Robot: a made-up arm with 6 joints.
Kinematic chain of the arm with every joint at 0, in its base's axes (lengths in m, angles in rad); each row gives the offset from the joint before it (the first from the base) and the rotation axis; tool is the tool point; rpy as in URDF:
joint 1: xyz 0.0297 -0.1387 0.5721 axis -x
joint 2: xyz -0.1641 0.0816 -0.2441 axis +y
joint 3: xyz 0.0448 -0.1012 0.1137 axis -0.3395 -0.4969 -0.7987
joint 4: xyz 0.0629 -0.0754 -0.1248 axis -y
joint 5: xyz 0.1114 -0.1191 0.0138 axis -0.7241 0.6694 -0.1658
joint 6: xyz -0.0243 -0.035 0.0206 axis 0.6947 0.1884 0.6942
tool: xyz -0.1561 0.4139 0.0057 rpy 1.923 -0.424 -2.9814
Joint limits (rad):
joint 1: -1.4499..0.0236
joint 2: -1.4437..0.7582
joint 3: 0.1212..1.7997
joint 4: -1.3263..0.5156
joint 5: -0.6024..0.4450
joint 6: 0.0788..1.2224
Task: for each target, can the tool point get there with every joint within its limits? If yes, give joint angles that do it. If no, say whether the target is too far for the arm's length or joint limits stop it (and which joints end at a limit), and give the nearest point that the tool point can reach.
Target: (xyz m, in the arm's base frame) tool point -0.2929 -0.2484 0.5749
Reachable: yes | joints -1.1405 0.0021 1.0142 -0.9547 -0.4846 0.9507
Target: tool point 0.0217 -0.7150 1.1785
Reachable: no: joint limits stop it (at a limit: joint 1, joint 4, joint 5, joint 6) | nearest point -0.0465 -0.3893 0.8051 | short by 0.500 m
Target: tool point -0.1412 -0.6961 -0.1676
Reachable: no: joint limits stop it (at a limit: joint 1, joint 4, joint 5, joint 6) | nearest point -0.1380 -0.4787 0.0654 | short by 0.319 m
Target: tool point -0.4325 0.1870 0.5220
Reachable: yes | joints -1.1471 -1.2243 1.2948 -0.6035 -0.2908 0.9400
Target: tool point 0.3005 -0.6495 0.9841
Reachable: no: joint limits stop it (at a limit: joint 1, joint 4, joint 5, joint 6) | nearest point 0.1338 -0.3911 0.7311 | short by 0.398 m
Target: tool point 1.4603 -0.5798 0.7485
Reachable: no: too far | nearest point 0.3438 -0.3416 0.4557 | short by 1.179 m
